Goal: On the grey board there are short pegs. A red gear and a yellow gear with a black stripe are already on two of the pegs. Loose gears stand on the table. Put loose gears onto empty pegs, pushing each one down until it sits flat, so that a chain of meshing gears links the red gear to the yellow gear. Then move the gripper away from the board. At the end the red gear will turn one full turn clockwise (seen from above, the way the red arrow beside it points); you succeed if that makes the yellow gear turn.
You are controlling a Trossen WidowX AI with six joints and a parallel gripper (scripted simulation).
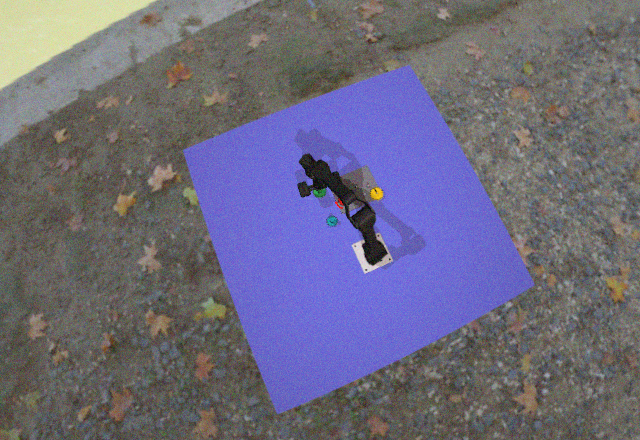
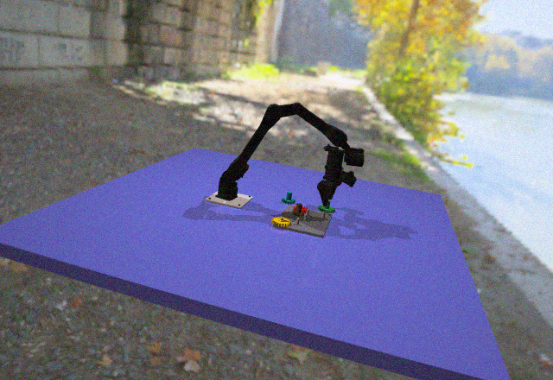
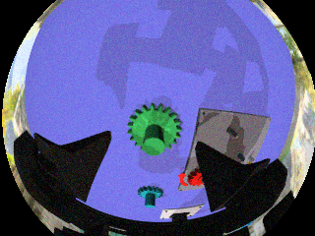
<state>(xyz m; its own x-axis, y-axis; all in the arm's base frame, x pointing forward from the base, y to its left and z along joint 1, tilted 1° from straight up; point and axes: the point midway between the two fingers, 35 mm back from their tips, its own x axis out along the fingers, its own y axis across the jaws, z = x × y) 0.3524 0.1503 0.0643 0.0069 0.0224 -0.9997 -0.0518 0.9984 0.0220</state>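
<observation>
Now: the green gear 1 cm below my gripper tip. Also, from my gripper tip: teal gear (15 cm behind, 2 cm to the right, 1 cm below); then red gear (10 cm to the right, 7 cm behind, 1 cm below); then brown gear (14 cm to the right, 7 cm behind, 1 cm below).
</observation>
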